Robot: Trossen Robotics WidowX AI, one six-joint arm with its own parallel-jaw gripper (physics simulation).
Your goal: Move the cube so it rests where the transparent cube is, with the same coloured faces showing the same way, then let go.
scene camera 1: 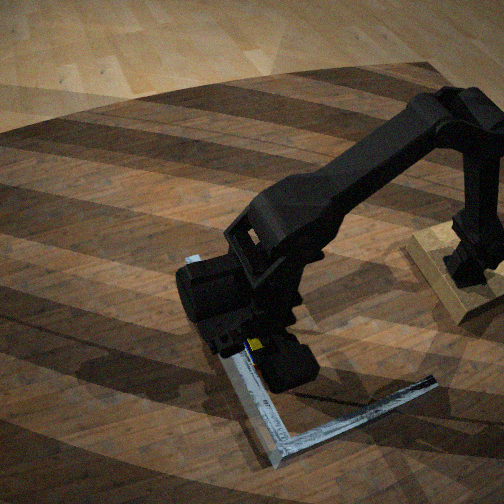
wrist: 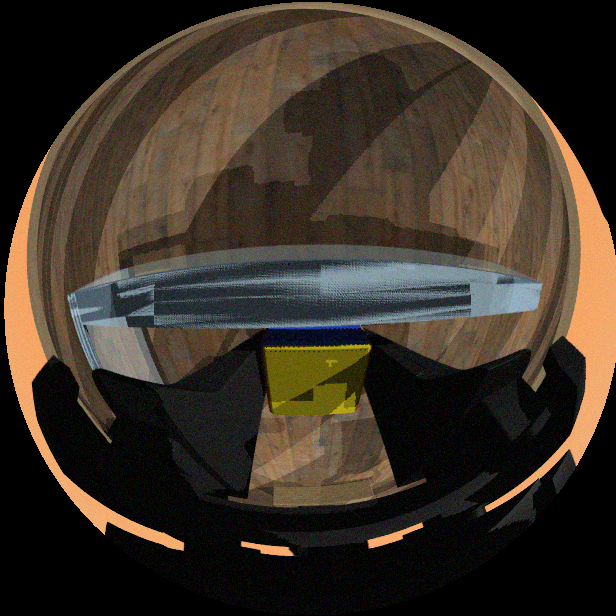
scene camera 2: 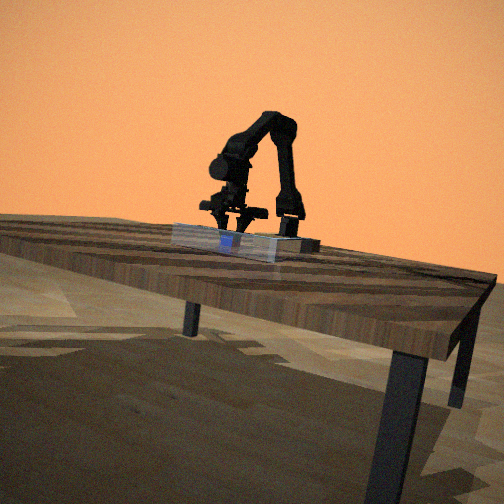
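The cube (scene camera 1: 254, 344) (wrist: 314, 379) sits on the wooden table (scene camera 1: 100, 210) (scene camera 2: 350, 310), pressed against the long arm of a glassy L-shaped wall (scene camera 1: 260, 405) (scene camera 2: 200, 237) (wrist: 310, 293). Its yellow face points up and its blue face meets the wall; that blue shows through the wall in the second scene view (scene camera 2: 226, 241). My gripper (scene camera 1: 252, 351) (scene camera 2: 232, 227) (wrist: 314, 367) reaches straight down, and its fingers are shut on the cube's left and right sides. I cannot pick out a separate transparent cube; the arm hides most of the spot in the first scene view.
The wall's short arm (scene camera 1: 365, 412) runs off to the right of the gripper. The arm's base stands on a light wooden block (scene camera 1: 440, 280) (scene camera 2: 297, 245) at the right. The table's edge lies far beyond the wall.
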